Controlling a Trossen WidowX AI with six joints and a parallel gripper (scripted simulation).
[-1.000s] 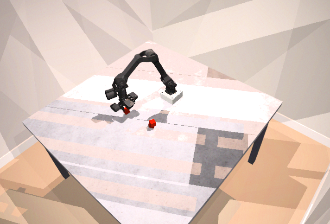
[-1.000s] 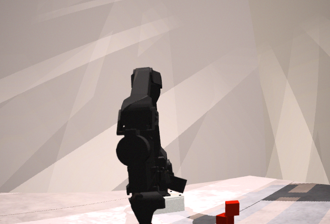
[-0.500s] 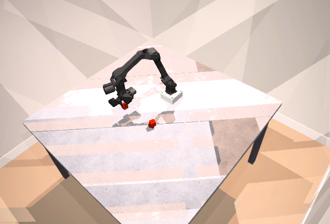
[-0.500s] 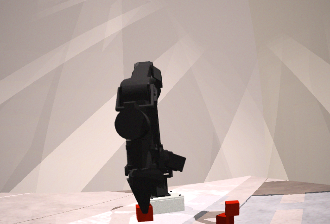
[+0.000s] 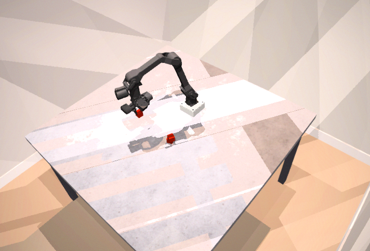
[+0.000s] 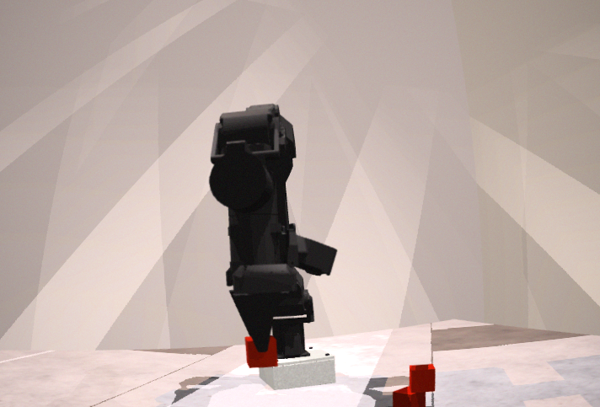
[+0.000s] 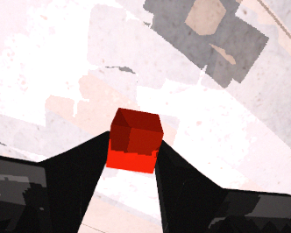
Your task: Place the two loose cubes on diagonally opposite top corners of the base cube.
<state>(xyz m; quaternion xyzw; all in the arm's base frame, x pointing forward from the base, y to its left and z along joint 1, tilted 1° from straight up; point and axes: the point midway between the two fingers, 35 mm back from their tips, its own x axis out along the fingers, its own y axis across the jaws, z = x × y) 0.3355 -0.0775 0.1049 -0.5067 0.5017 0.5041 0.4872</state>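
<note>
Now: gripper tip 20 cm to the right of the red base cube, 11 cm above it and 6 cm past it.
</note>
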